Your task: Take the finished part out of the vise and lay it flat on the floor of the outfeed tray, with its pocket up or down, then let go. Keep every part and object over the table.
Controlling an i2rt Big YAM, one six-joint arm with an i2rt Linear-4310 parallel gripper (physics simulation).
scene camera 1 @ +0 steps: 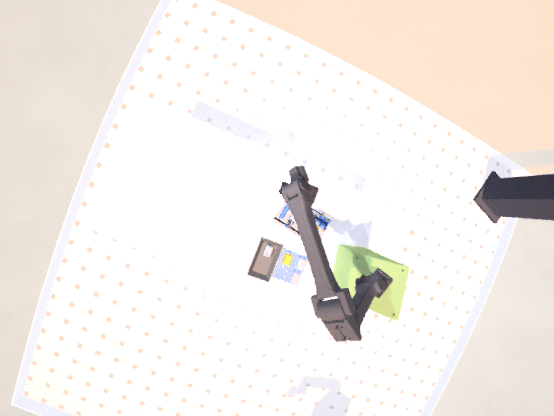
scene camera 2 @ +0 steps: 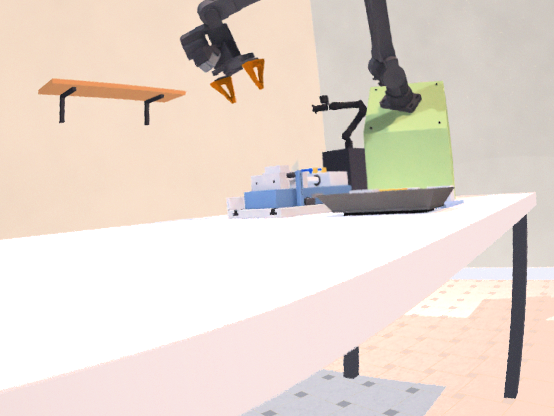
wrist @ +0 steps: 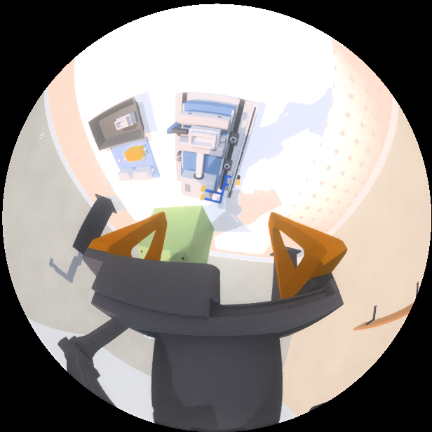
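Where they show: gripper, fingertip midpoint: (scene camera 2: pixel 247 96); arm's base, origin of the base link: (scene camera 1: pixel 378 282) (scene camera 2: pixel 401 102).
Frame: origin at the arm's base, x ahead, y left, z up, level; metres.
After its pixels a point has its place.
The vise (scene camera 1: pixel 284 212) @(z -0.252, x 0.542, y 0.022 m) (scene camera 2: pixel 270 199) @(z -0.272, x 0.547, y 0.050 m) (wrist: pixel 210 106) stands on a pale base. In the wrist view, a pale block with a rectangular pocket (wrist: pixel 202 138) sits between its jaws, pocket up; I cannot tell for sure whether it touches both jaws. The brown-grey outfeed tray (scene camera 1: pixel 258 268) @(z -0.299, x 0.440, y 0.377 m) (scene camera 2: pixel 385 201) @(z -0.287, x 0.499, y 0.342 m) (wrist: pixel 112 135) stands beside the vise. A small pale part (scene camera 1: pixel 268 250) @(z -0.279, x 0.468, y 0.251 m) (wrist: pixel 125 121) lies inside it. My gripper (scene camera 2: pixel 248 95) @(z -0.015, x 0.522, y -0.059 m) (wrist: pixel 217 217) is wide open and empty, high above the vise. In scene camera 1 its fingers are hidden by the arm.
A blue plate (scene camera 1: pixel 282 272) @(z -0.304, x 0.309, y 0.308 m) with a yellow block (scene camera 1: pixel 287 259) @(z -0.268, x 0.348, y 0.222 m) (wrist: pixel 134 153) and pale blocks lies next to the tray. Blue handles with yellow ends (wrist: pixel 214 200) are at the vise's near end. A green box (scene camera 1: pixel 397 290) @(z 0.060, x -0.055, y -0.026 m) (scene camera 2: pixel 407 155) @(z -0.176, x 0.080, y 0.066 m) (wrist: pixel 187 225) stands by the arm.
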